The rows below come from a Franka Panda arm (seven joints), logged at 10 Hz.
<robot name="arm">
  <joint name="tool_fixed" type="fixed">
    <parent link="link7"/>
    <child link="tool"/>
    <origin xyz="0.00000 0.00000 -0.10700" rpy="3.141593 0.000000 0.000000"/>
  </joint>
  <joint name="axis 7" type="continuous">
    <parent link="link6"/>
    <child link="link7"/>
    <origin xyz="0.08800 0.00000 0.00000"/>
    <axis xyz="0 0 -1"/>
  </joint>
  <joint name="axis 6" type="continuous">
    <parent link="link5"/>
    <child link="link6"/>
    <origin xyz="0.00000 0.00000 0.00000"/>
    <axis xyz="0 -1 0"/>
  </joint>
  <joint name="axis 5" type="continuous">
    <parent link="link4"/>
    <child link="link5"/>
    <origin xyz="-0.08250 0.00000 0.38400"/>
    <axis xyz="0 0 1"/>
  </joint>
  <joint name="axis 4" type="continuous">
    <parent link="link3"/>
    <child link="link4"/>
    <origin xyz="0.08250 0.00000 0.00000"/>
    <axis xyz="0 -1 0"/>
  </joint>
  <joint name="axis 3" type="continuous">
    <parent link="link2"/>
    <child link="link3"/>
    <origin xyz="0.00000 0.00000 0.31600"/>
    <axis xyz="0 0 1"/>
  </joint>
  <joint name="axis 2" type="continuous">
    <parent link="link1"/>
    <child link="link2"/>
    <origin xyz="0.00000 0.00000 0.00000"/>
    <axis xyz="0 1 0"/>
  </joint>
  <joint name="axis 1" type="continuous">
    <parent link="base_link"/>
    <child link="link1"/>
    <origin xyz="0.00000 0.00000 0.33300"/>
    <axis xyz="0 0 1"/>
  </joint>
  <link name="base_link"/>
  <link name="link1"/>
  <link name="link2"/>
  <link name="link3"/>
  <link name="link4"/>
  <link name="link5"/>
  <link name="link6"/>
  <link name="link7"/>
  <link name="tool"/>
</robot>
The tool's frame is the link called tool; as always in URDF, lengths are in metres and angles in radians. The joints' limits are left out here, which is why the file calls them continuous.
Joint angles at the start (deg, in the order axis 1, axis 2, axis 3, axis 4, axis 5, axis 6, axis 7):
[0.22 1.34 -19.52 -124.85 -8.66 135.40 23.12]
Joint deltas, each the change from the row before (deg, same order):
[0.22 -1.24 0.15 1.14 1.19 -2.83 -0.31]
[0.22 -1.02 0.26 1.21 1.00 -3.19 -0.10]
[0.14 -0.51 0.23 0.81 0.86 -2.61 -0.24]
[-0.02 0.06 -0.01 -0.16 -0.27 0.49 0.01]
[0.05 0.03 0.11 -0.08 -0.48 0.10 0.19]
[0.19 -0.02 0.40 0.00 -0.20 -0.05 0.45]
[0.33 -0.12 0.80 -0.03 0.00 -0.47 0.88]
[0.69 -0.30 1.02 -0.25 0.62 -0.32 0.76]
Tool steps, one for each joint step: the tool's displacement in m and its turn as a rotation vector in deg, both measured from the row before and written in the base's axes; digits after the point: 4 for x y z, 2 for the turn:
[-0.0002 0.0027 0.0154 1.22 0.13 -0.34]
[-0.0005 0.0039 0.0135 1.22 0.65 -0.28]
[-0.0009 0.0035 0.0067 1.11 1.03 -0.06]
[0.0002 -0.0004 -0.0010 -0.30 -0.19 0.14]
[0.0003 0.0013 -0.0007 -0.38 0.11 0.23]
[0.0016 0.0053 0.0001 -0.12 0.03 0.24]
[0.0021 0.0105 0.0001 0.18 0.26 0.22]
[0.0025 0.0164 0.0002 0.69 0.03 0.62]

